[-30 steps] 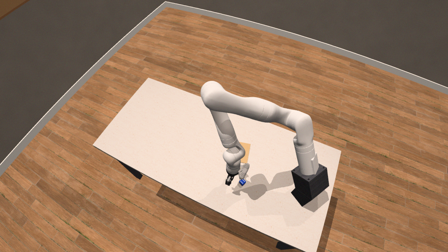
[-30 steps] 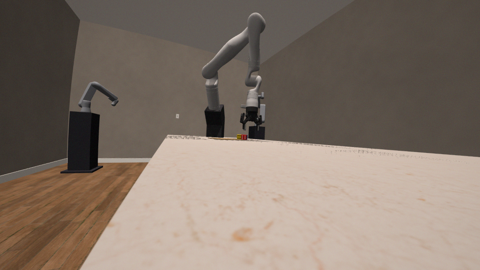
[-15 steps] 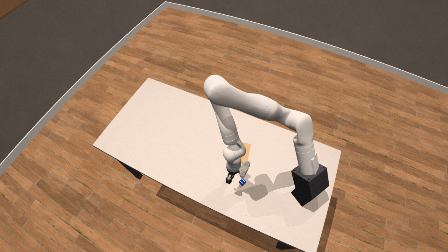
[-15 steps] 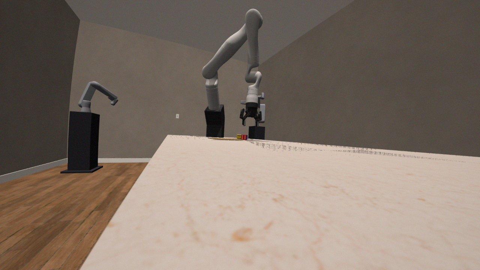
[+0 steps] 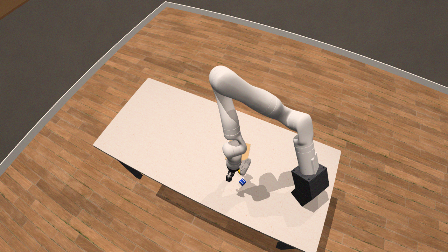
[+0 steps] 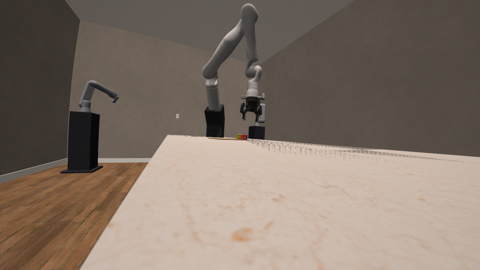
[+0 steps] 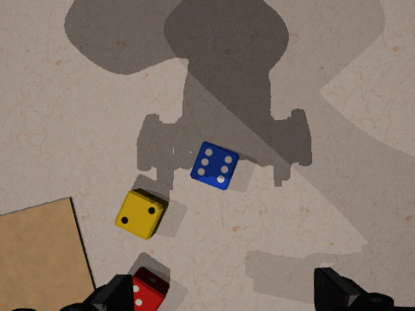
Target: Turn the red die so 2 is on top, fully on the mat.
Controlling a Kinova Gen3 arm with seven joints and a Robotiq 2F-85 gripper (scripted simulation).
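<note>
My hand is 40 mm short of the red die, 60 mm to the left of it and 110 mm above it. Also, from my hand: blue die: 60 mm behind, 110 mm below; then yellow die: 30 mm behind, 60 mm to the right, 110 mm below; then tan mat: 50 mm ahead, 180 mm to the right, 120 mm below.
</note>
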